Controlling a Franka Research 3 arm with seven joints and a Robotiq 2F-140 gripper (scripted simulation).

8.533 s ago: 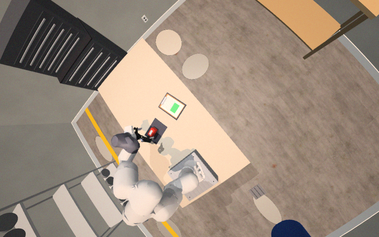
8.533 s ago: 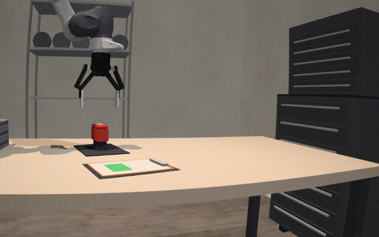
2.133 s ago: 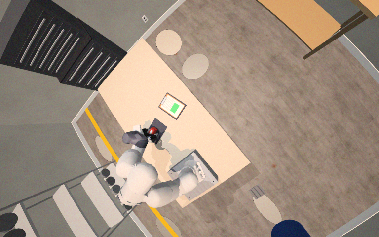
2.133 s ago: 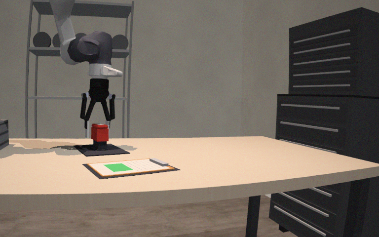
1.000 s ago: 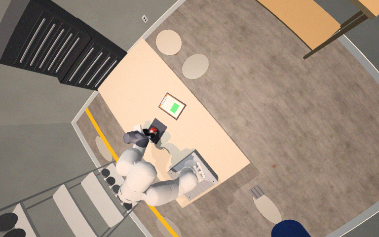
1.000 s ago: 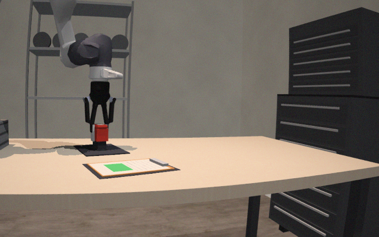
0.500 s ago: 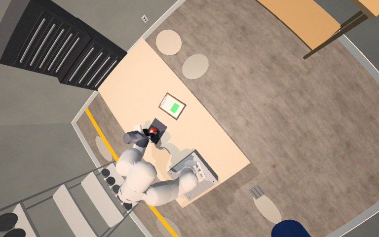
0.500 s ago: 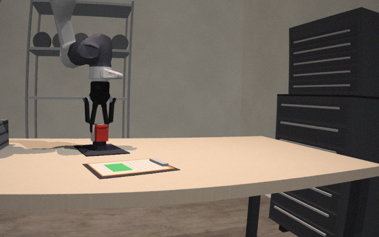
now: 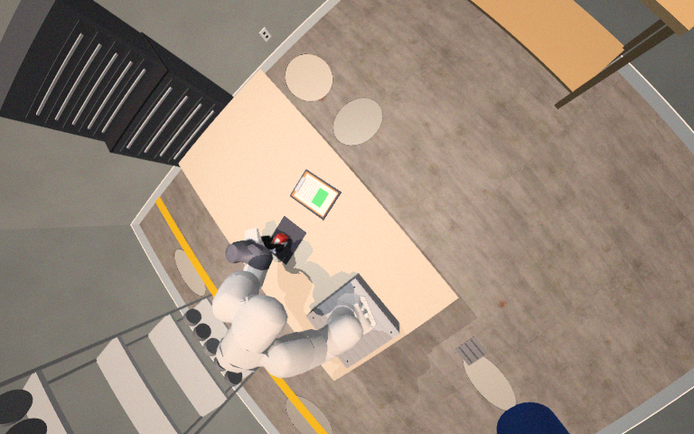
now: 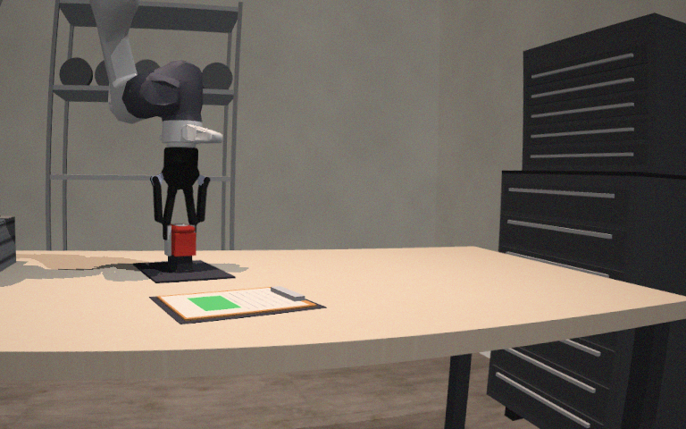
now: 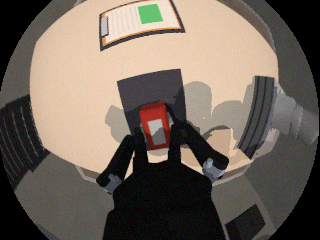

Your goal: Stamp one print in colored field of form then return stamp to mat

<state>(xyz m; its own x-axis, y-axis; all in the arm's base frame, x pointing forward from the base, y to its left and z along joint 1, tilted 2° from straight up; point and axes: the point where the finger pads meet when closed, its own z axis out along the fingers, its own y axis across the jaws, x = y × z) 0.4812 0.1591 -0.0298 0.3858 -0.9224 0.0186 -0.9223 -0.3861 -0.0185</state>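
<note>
Now: hand 7 cm above the mat. The rest, counted from my hand: red stamp: 2 cm below.
</note>
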